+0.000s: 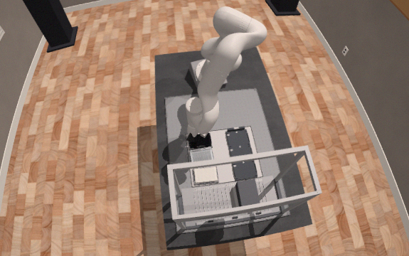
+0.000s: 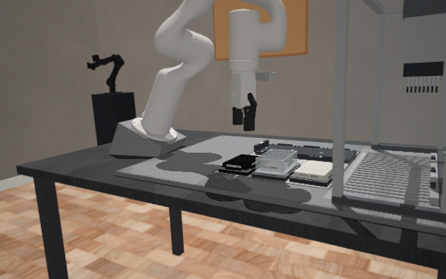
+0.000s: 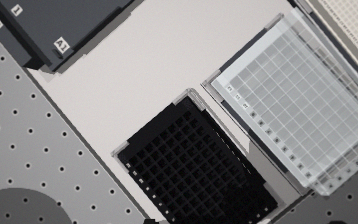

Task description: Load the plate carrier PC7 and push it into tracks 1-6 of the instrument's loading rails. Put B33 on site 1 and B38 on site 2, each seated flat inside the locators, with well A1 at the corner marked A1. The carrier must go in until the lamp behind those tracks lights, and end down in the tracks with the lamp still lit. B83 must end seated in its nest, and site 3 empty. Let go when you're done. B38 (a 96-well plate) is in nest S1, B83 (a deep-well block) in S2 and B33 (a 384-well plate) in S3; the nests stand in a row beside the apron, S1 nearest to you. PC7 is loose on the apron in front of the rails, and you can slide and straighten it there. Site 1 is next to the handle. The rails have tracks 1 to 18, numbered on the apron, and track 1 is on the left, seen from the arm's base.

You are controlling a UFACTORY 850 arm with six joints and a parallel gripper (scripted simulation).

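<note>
The black 96-well plate B38 is 1 cm behind my hand, 2 cm to the left of it and 12 cm below it. The rest, counted from my hand: nest S1: 1 cm behind, 2 cm to the left, 13 cm below; then dark carrier PC7: 12 cm ahead, 25 cm to the left, 12 cm below; then nest S3: 21 cm ahead, 1 cm to the left, 13 cm below.
</note>
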